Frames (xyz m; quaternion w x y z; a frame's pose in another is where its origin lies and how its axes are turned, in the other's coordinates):
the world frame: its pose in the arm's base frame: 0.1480 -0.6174 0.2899 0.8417 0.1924 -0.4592 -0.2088
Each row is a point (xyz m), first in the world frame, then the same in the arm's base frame.
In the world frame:
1: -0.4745 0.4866 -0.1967
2: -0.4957 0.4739 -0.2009
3: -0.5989 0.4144 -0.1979
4: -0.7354 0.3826 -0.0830
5: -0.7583 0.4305 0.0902
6: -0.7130 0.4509 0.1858
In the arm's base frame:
1: 0.1679 0.0674 0.1130
2: 0.1589 0.0685 0.0896
3: 0.0952 0.0727 -0.0111
4: -0.0754 0.1029 -0.0641
5: -0.2261 0.1323 0.0321
6: -0.2819 0.1129 0.1222

